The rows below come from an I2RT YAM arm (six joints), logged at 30 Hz.
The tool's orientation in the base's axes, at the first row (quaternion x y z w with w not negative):
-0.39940 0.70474 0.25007 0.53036
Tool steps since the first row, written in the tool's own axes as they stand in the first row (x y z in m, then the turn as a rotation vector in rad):
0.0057 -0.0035 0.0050 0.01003 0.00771 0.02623
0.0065 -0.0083 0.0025 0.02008 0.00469 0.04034
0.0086 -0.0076 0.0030 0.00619 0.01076 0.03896
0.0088 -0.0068 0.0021 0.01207 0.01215 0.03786
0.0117 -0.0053 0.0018 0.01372 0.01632 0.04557
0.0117 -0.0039 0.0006 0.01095 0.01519 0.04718
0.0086 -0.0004 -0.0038 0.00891 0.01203 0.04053
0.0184 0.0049 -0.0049 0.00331 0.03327 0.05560
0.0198 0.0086 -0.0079 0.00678 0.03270 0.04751
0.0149 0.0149 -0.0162 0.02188 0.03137 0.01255
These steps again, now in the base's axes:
0.0050 0.0002 -0.0067 0.00680 0.02166 -0.01824
0.0075 -0.0046 -0.0063 0.01584 0.02794 -0.03196
0.0069 -0.0045 -0.0085 0.01170 0.03438 -0.01880
0.0057 -0.0048 -0.0085 0.00925 0.03254 -0.02412
0.0040 -0.0050 -0.0113 0.00982 0.04036 -0.02839
0.0022 -0.0052 -0.0110 0.01197 0.04180 -0.02619
-0.0028 -0.0057 -0.0069 0.01118 0.03549 -0.02196
-0.0089 -0.0066 -0.0162 0.00251 0.06066 -0.02287
-0.0138 -0.0072 -0.0169 -0.00186 0.05303 -0.02359
-0.0230 -0.0087 -0.0101 -0.02170 0.02067 -0.02688

